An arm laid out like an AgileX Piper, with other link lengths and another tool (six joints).
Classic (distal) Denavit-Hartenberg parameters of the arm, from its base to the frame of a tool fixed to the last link. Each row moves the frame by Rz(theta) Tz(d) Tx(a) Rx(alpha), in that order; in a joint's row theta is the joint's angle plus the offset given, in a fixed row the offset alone. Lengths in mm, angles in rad.
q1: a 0  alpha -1.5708  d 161.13  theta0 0
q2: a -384.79  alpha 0  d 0  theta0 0.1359
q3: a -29.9  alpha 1.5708  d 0  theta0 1.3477
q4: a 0  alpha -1.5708  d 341.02  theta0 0
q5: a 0  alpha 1.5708  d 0  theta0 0
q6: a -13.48  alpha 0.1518  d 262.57  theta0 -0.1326
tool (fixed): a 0  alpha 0  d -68.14  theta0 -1.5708
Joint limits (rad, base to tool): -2.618..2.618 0..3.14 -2.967..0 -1.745..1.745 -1.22..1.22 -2.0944..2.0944
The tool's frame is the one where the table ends.
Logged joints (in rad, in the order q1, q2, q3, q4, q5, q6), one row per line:
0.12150 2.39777 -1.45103 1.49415 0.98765 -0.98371
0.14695 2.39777 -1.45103 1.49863 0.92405 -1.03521
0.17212 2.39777 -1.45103 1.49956 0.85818 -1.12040
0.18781 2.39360 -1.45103 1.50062 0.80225 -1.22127
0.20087 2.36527 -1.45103 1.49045 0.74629 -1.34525
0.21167 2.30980 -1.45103 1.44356 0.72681 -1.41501
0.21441 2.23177 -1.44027 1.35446 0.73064 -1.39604
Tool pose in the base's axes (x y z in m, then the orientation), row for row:
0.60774 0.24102 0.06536 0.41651 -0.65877 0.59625 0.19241
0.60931 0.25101 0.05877 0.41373 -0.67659 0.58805 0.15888
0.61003 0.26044 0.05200 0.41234 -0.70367 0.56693 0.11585
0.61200 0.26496 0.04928 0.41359 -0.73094 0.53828 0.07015
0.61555 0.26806 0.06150 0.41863 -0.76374 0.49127 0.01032
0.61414 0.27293 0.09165 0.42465 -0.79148 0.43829 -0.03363
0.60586 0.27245 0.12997 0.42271 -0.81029 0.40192 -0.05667
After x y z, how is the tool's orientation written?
As a quaternion, w x y z.
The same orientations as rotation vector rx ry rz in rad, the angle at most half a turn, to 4 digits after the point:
-1.6539 1.4969 0.4830
-1.7008 1.4782 0.3994
-1.7700 1.4260 0.2914
-1.8375 1.3532 0.1763
-1.9155 1.2321 0.0259
-1.9796 1.0962 -0.0841
-2.0285 1.0062 -0.1419

